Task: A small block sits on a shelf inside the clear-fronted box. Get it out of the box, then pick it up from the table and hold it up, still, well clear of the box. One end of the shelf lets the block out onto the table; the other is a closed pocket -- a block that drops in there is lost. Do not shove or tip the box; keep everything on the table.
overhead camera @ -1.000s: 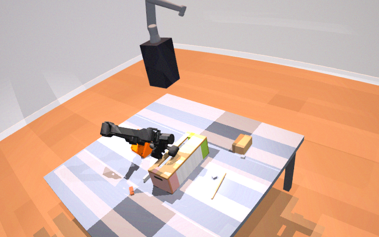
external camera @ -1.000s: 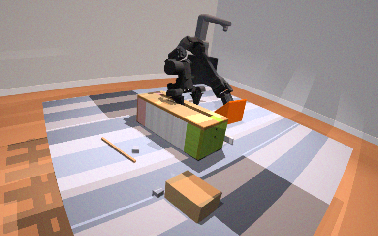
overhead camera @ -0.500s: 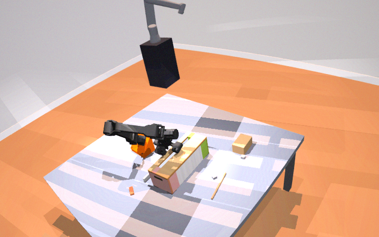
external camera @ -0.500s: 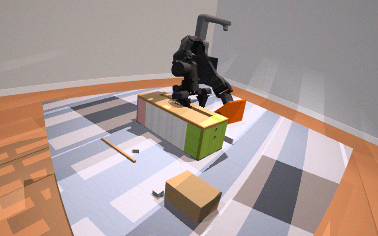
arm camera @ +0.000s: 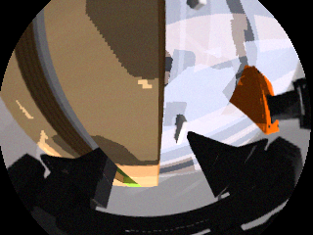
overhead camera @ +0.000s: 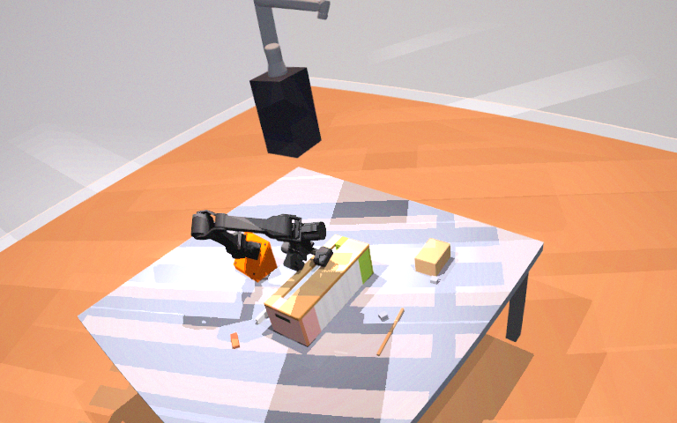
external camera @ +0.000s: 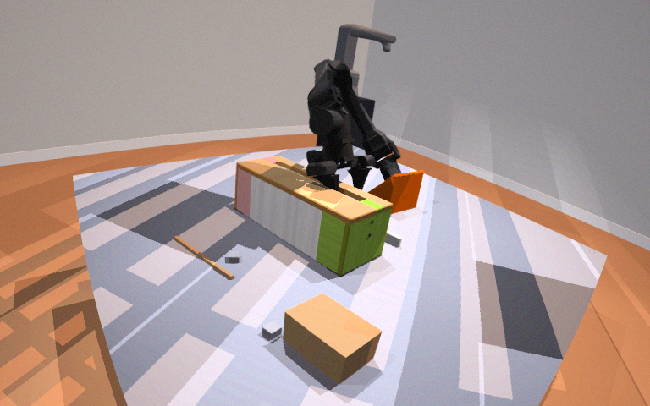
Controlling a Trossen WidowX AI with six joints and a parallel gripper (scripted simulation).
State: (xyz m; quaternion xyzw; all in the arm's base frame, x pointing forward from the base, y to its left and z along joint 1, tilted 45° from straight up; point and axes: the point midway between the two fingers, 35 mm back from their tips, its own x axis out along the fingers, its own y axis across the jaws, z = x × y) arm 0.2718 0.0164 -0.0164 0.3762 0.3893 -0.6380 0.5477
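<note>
Now: the grey block 50 mm ahead of my gripper tip and 20 mm to the left of it. Also, from my gripper tip: long wooden box: 30 mm ahead, 70 mm to the right, 30 mm below; then thin wooden stick: 340 mm ahead, 90 mm to the right, 80 mm below; then orange block: 90 mm behind, 360 mm to the right, 80 mm below.
</note>
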